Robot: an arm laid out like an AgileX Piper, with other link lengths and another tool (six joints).
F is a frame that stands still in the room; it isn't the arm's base.
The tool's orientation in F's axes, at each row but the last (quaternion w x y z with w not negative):
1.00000 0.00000 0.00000 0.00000
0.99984 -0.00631 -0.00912 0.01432
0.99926 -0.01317 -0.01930 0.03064
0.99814 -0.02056 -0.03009 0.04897
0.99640 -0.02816 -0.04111 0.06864
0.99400 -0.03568 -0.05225 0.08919
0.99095 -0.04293 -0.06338 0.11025
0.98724 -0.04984 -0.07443 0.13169
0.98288 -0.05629 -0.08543 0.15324
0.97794 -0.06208 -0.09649 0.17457
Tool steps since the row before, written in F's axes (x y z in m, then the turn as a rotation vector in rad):
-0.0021 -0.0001 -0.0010 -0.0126 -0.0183 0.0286
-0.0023 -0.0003 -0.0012 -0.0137 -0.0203 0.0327
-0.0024 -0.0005 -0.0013 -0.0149 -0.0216 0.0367
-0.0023 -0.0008 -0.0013 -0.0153 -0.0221 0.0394
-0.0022 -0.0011 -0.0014 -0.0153 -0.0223 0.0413
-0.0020 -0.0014 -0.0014 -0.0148 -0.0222 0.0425
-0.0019 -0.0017 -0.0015 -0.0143 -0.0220 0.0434
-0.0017 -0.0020 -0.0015 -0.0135 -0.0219 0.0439
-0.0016 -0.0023 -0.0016 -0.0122 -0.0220 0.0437
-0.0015 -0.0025 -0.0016 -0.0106 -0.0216 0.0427
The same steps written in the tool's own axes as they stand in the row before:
-0.0021 -0.0001 -0.0010 -0.0126 -0.0183 0.0286
-0.0023 -0.0002 -0.0012 -0.0137 -0.0203 0.0327
-0.0025 -0.0003 -0.0012 -0.0148 -0.0217 0.0367
-0.0024 -0.0005 -0.0012 -0.0151 -0.0222 0.0394
-0.0024 -0.0007 -0.0013 -0.0150 -0.0225 0.0413
-0.0023 -0.0009 -0.0013 -0.0144 -0.0226 0.0424
-0.0024 -0.0011 -0.0013 -0.0137 -0.0226 0.0433
-0.0024 -0.0013 -0.0014 -0.0129 -0.0228 0.0436
-0.0025 -0.0015 -0.0015 -0.0117 -0.0232 0.0432
-0.0025 -0.0016 -0.0015 -0.0103 -0.0232 0.0419

